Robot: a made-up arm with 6 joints. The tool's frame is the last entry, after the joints.
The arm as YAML. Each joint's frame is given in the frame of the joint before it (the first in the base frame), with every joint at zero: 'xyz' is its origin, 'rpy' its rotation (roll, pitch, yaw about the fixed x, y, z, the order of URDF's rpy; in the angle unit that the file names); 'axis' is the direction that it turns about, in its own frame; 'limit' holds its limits. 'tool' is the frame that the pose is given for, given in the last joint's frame.
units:
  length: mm
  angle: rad
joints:
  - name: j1
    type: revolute
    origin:
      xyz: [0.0, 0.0, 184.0]
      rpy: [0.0, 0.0, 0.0]
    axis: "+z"
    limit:
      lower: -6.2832
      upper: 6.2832
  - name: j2
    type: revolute
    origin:
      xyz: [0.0, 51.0, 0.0]
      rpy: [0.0, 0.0, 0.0]
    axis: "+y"
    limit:
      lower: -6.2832
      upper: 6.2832
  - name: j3
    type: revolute
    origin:
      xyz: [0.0, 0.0, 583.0]
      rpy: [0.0, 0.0, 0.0]
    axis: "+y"
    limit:
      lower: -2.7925
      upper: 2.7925
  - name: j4
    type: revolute
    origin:
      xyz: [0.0, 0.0, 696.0]
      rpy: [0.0, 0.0, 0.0]
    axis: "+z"
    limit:
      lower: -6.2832
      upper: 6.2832
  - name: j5
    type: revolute
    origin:
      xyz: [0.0, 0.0, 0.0]
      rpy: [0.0, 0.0, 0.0]
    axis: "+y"
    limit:
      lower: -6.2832
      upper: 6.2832
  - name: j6
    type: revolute
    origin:
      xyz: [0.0, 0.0, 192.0]
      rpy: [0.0, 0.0, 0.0]
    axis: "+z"
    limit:
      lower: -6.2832
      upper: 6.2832
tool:
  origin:
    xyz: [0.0, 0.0, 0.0]
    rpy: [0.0, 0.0, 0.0]
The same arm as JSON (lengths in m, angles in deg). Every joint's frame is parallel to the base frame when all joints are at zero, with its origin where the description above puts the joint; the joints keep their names.
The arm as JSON. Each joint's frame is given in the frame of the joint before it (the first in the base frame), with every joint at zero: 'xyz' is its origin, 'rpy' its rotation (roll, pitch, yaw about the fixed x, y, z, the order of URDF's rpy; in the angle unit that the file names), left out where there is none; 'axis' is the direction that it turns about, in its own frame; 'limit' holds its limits. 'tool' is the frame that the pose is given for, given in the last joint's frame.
{
  "units": {
    "length": "m",
    "angle": "deg"
  },
  "joints": [
    {
      "name": "j1",
      "type": "revolute",
      "origin": {
        "xyz": [
          0.0,
          0.0,
          0.184
        ]
      },
      "axis": [
        0.0,
        0.0,
        1.0
      ],
      "limit": {
        "lower": -360.0,
        "upper": 360.0
      }
    },
    {
      "name": "j2",
      "type": "revolute",
      "origin": {
        "xyz": [
          0.0,
          0.051,
          0.0
        ]
      },
      "axis": [
        0.0,
        1.0,
        0.0
      ],
      "limit": {
        "lower": -360.0,
        "upper": 360.0
      }
    },
    {
      "name": "j3",
      "type": "revolute",
      "origin": {
        "xyz": [
          0.0,
          0.0,
          0.583
        ]
      },
      "axis": [
        0.0,
        1.0,
        0.0
      ],
      "limit": {
        "lower": -160.0,
        "upper": 160.0
      }
    },
    {
      "name": "j4",
      "type": "revolute",
      "origin": {
        "xyz": [
          0.0,
          0.0,
          0.696
        ]
      },
      "axis": [
        0.0,
        0.0,
        1.0
      ],
      "limit": {
        "lower": -360.0,
        "upper": 360.0
      }
    },
    {
      "name": "j5",
      "type": "revolute",
      "origin": {
        "xyz": [
          0.0,
          0.0,
          0.0
        ]
      },
      "axis": [
        0.0,
        1.0,
        0.0
      ],
      "limit": {
        "lower": -360.0,
        "upper": 360.0
      }
    },
    {
      "name": "j6",
      "type": "revolute",
      "origin": {
        "xyz": [
          0.0,
          0.0,
          0.192
        ]
      },
      "axis": [
        0.0,
        0.0,
        1.0
      ],
      "limit": {
        "lower": -360.0,
        "upper": 360.0
      }
    }
  ],
  "tool": {
    "origin": {
      "xyz": [
        0.0,
        0.0,
        0.0
      ]
    }
  }
}

